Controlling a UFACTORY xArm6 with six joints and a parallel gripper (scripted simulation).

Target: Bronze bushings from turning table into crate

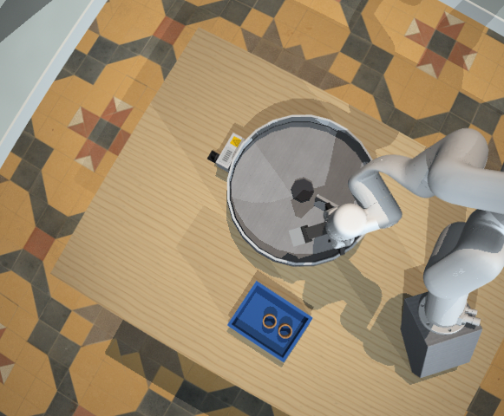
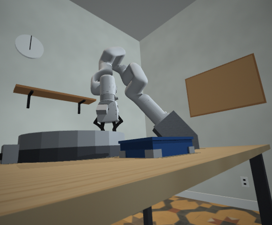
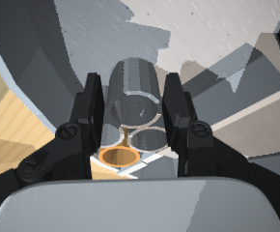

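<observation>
My hand is 12 cm short of the turning table, 9 cm to the left of it and 5 cm above it. The rest, counted from my hand: blue crate: 8 cm ahead, 29 cm to the left, 8 cm below.
</observation>
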